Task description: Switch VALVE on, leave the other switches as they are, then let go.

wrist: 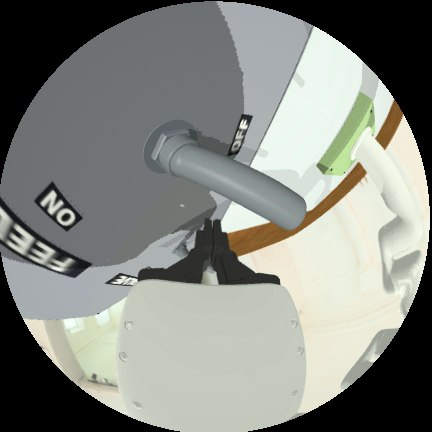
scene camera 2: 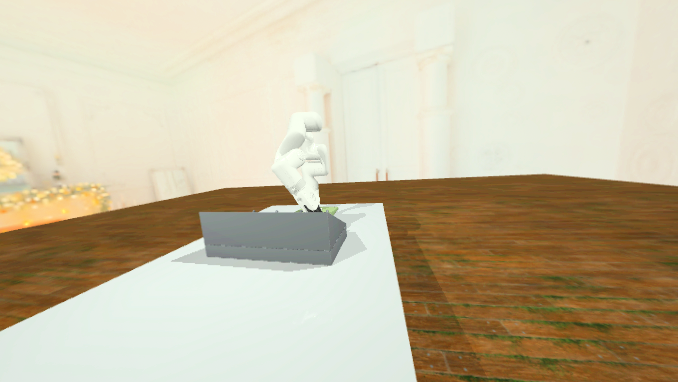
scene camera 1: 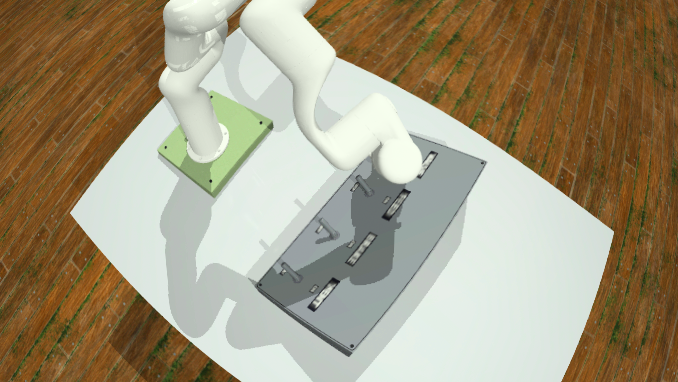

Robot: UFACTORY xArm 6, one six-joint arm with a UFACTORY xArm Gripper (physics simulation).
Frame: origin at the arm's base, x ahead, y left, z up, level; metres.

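Seen in the pictures: gripper, fingertip midpoint: (wrist: 210, 229); arm's base, origin of the base link: (wrist: 359, 142) (scene camera 1: 207, 143).
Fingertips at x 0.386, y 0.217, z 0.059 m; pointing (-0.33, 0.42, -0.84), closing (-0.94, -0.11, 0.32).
Offsets run from my fingertips to a thing's top centre. "spot": to the spot under its first point. Level surfaces: height alone.
The grey sloped switch panel (scene camera 1: 415, 235) (scene camera 2: 265, 232) (wrist: 100, 100) stands on the table. My gripper (scene camera 2: 314, 209) (wrist: 210, 229) is shut and empty, low by the panel's VALVE end; the wrist hides it in scene camera 1. In the wrist view, part of the VALVE lever @[spot: 0.032 m ahead, 0.017 m left, 0.010 m up] (wrist: 182, 248) shows just behind the fingers; its position cannot be told. The VALVE label @[0.101 m ahead, 0.025 m left, 0.042 m up] (scene camera 1: 428, 164) (wrist: 121, 280) is partly hidden. The FEED lever @[0.022 m ahead, 0.097 m right, 0.045 m up] (scene camera 1: 364, 186) (wrist: 235, 180) leans toward its OFF label @[spot: 0.002 m ahead, 0.097 m right, 0.010 m down] (wrist: 240, 135), close to the wrist camera. Contact between fingers and VALVE lever cannot be made out.
The FEED label @[0.104 m ahead, 0.095 m right, 0.042 m up] (scene camera 1: 396, 204) (wrist: 45, 252) is beside VALVE's. Two more levers (scene camera 1: 328, 229) (scene camera 1: 291, 273) lean to the OFF side farther along the panel. The green base plate (scene camera 1: 242, 125) (wrist: 345, 135) carries the arm on the white table @[0.085 m down] (scene camera 1: 525, 250) (scene camera 2: 225, 320).
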